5 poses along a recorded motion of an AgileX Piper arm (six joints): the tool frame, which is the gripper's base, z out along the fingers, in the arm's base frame.
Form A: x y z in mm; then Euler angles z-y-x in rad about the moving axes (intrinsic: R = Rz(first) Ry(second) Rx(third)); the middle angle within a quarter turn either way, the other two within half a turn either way.
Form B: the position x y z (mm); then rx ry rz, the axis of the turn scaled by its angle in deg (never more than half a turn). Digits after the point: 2 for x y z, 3 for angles.
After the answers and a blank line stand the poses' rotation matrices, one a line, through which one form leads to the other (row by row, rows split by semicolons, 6 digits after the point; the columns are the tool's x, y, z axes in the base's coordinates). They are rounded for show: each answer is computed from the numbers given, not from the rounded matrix.
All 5 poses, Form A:
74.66 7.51 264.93 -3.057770 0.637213 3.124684
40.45 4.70 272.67 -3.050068 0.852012 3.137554
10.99 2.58 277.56 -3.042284 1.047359 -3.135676
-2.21 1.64 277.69 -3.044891 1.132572 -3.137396
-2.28 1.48 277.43 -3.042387 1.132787 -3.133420
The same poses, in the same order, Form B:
74.66 7.51 264.93 -6.414 143.387 3.196
40.45 4.70 272.67 -6.123 131.071 2.989
10.99 2.58 277.56 -5.752 119.878 3.085
-2.21 1.64 277.69 -5.411 115.008 3.296
-2.28 1.48 277.43 -5.409 114.993 3.160

-0.800935 -0.093737 0.591368; -0.067294 0.995504 0.066654; -0.594958 0.013590 -0.803642
-0.655714 -0.094423 0.749082; -0.060182 0.995529 0.072807; -0.752607 0.002659 -0.658465
-0.497397 -0.094045 0.862410; -0.049559 0.995564 0.079982; -0.866106 -0.002957 -0.499851
-0.422350 -0.092768 0.901673; -0.040970 0.995686 0.083250; -0.905507 -0.001781 -0.424329
-0.422052 -0.091675 0.901924; -0.042008 0.995783 0.081558; -0.905598 -0.003466 -0.424123

